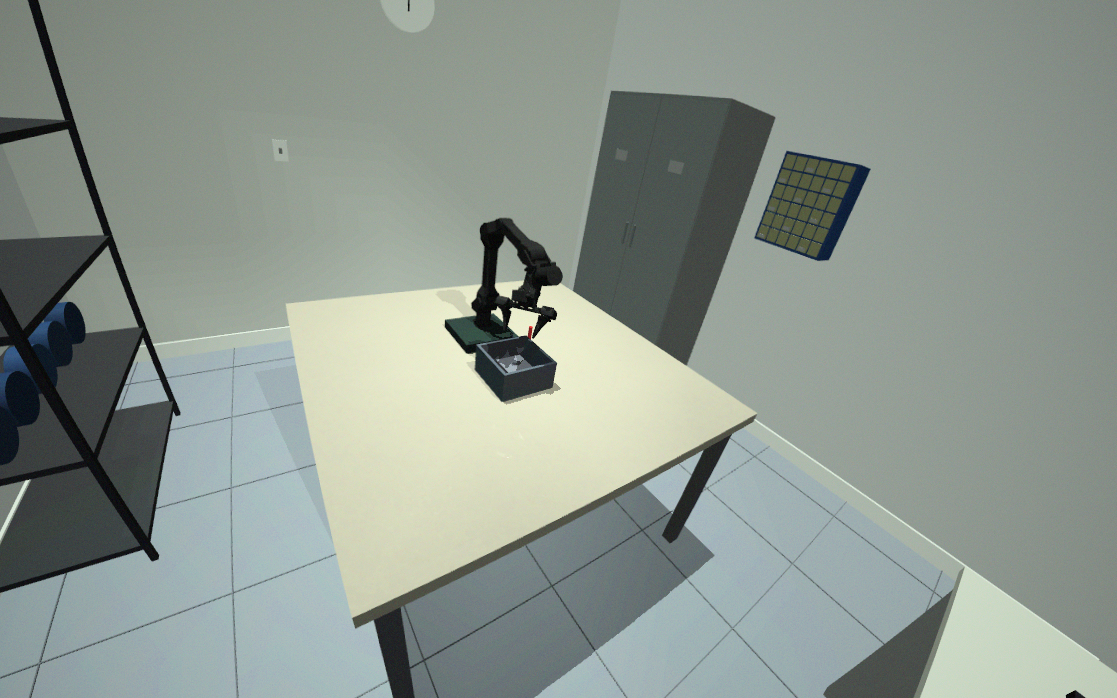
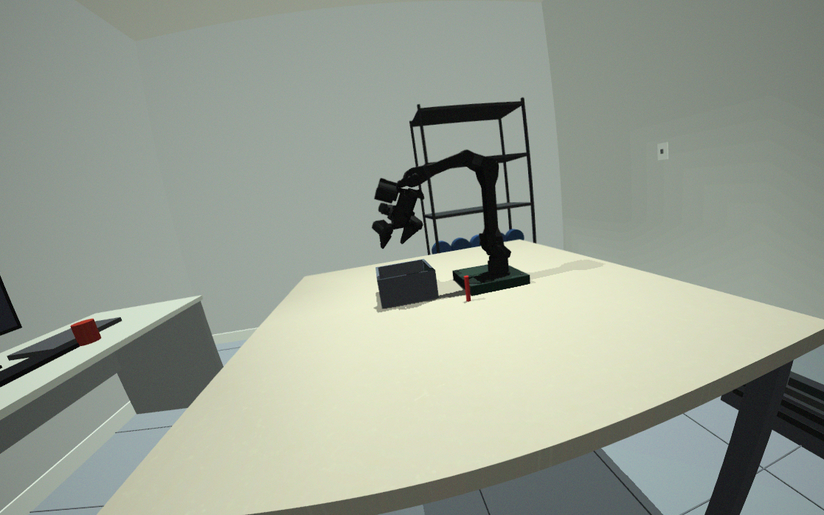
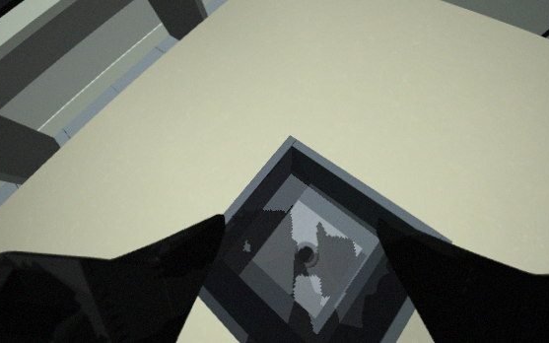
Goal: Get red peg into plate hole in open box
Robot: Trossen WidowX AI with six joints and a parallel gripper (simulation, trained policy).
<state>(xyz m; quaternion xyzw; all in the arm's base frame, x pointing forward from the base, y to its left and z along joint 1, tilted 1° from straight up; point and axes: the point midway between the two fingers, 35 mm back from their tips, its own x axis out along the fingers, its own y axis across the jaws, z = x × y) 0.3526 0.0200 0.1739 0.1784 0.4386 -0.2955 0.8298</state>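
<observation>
Now: gripper tip 23 cm past the red peg, 14 cm to the right of it and 14 cm above it. The rest, counted from my gripper tip: grey plate 3 cm behind, 1 cm to the left, 14 cm below; dark grey box 3 cm behind, 1 cm to the left, 16 cm below.
</observation>
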